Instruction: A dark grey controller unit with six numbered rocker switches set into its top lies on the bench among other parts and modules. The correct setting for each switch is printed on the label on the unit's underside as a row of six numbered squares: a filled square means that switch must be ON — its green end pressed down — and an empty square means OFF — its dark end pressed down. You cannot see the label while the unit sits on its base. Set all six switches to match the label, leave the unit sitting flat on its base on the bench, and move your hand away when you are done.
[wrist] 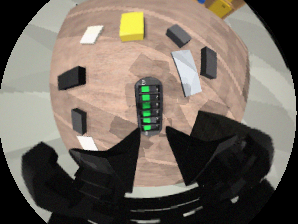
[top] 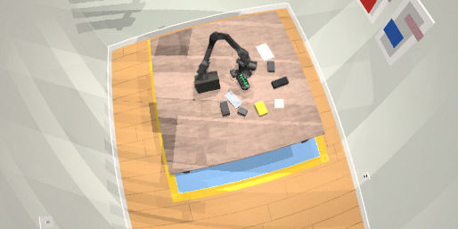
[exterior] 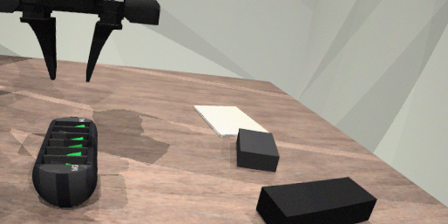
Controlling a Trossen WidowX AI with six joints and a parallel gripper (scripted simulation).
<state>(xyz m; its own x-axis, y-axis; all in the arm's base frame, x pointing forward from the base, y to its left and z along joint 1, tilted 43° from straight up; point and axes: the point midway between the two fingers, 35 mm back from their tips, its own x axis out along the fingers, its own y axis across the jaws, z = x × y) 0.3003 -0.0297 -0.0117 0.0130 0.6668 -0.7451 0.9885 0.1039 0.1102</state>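
Right now the pale grey plate is 14 cm to the right of my gripper tip, 11 cm below it and 11 cm behind it. Also, from my gripper tip: yellow block 27 cm to the right, 10 cm below, 8 cm ahead; then long black block 30 cm ahead, 10 cm below, 9 cm to the right; then dark grey block 27 cm ahead, 10 cm below, 7 cm to the left.
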